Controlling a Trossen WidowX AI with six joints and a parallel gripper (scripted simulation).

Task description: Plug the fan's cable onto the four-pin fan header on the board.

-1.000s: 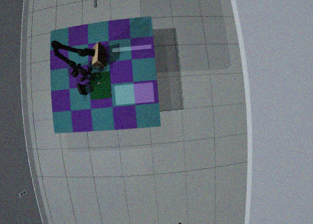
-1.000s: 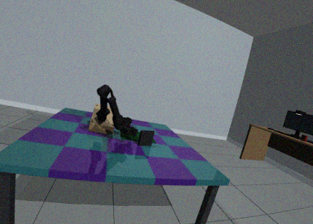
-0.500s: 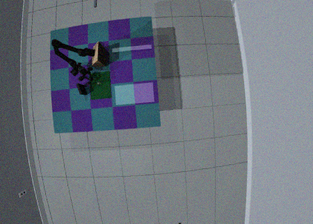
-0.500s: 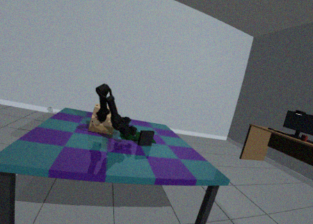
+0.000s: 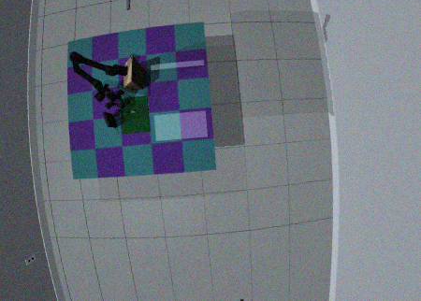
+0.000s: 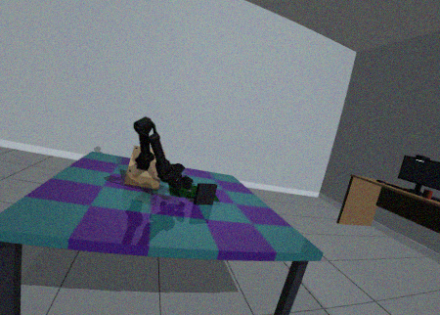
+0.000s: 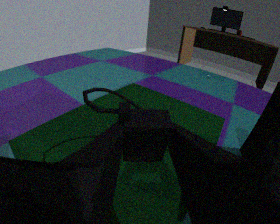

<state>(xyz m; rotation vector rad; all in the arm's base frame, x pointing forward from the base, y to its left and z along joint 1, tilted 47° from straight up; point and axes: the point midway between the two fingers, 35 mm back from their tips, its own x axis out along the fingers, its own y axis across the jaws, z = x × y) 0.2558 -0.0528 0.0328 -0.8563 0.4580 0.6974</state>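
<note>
Now: gripper tip 50 mm short of the green board, 70 mm to the right of it and 100 mm above it. The rest, counted from my gripper tip: dark plug 10 mm below; black fan 100 mm ahead, 110 mm to the right, 30 mm below.
</note>
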